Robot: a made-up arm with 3 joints.
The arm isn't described. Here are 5 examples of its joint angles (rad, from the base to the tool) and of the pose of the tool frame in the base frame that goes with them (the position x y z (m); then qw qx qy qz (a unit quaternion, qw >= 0)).
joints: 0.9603 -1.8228 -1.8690
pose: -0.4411 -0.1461 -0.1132 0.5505 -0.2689 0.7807 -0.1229
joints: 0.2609 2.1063 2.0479
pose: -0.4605 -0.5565 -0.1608 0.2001 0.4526 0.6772 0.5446
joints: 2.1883 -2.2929 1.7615
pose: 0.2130 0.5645 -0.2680 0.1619 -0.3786 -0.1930 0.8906
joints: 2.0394 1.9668 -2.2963
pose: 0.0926 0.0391 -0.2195 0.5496 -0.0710 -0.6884 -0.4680
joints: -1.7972 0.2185 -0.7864
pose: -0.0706 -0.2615 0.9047 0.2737 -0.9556 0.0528 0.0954
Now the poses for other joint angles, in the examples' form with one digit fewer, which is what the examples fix.
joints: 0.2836 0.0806 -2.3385
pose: -0.127 -0.597 0.071 0.517 -0.855 -0.039 0.010
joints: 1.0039 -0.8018 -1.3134
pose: -0.421 -0.149 -0.544 0.910 -0.142 0.358 -0.156
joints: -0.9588 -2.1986 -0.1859
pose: -0.230 -0.639 -0.007 0.382 -0.246 -0.336 -0.825
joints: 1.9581 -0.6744 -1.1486
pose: -0.381 0.525 -0.391 0.867 0.372 0.331 -0.006
